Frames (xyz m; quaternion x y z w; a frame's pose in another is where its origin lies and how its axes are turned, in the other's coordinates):
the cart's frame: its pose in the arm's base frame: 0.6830 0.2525 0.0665 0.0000 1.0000 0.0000 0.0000
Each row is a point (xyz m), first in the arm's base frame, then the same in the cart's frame.
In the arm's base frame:
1: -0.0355 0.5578 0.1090
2: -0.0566 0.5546 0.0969
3: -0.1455 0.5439 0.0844
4: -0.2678 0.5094 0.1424
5: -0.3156 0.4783 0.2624
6: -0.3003 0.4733 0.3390
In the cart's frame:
1: 0.7185 0.3053 -0.0425
2: 0.7396 0.3021 -0.0304
3: 0.8285 0.2914 -0.0179
4: 0.9508 0.2569 -0.0759
5: 0.9986 0.2258 -0.1959
6: 0.9833 0.2208 -0.2725

